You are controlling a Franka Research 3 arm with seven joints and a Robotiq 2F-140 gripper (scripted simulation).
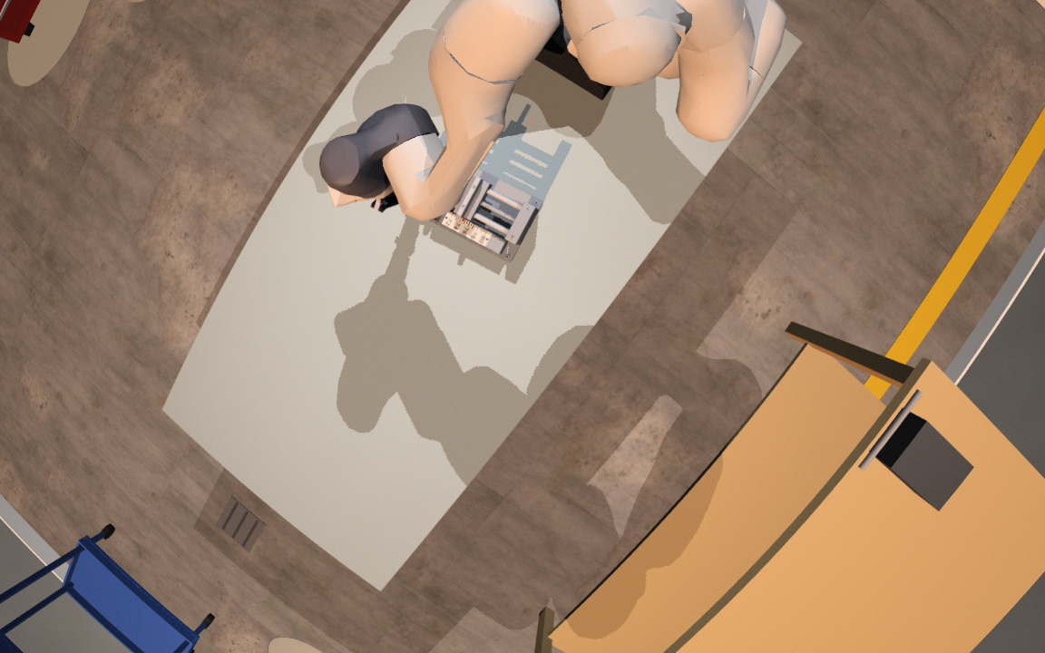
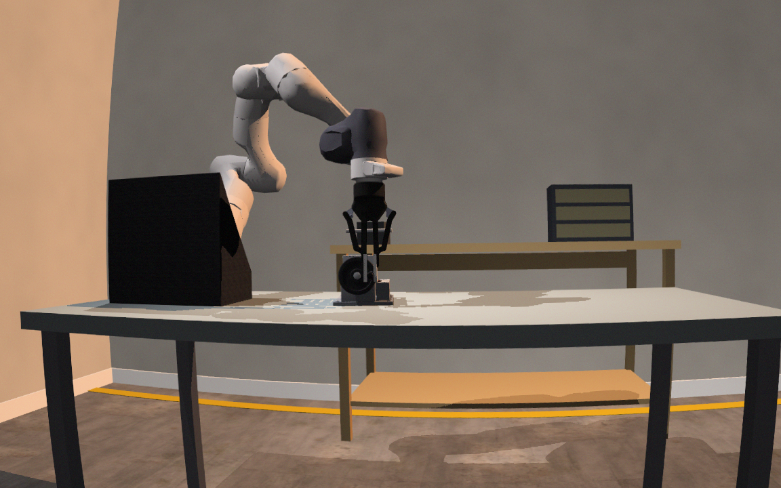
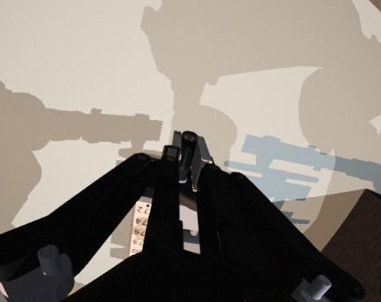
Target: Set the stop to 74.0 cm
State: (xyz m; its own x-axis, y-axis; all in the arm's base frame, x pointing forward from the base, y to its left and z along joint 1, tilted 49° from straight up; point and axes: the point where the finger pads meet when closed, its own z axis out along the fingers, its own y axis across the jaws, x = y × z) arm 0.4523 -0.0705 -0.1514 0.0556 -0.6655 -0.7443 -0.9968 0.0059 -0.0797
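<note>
The black handwheel lies 20 mm to the left of my hand, 20 mm below it and 10 mm behind it.
</note>
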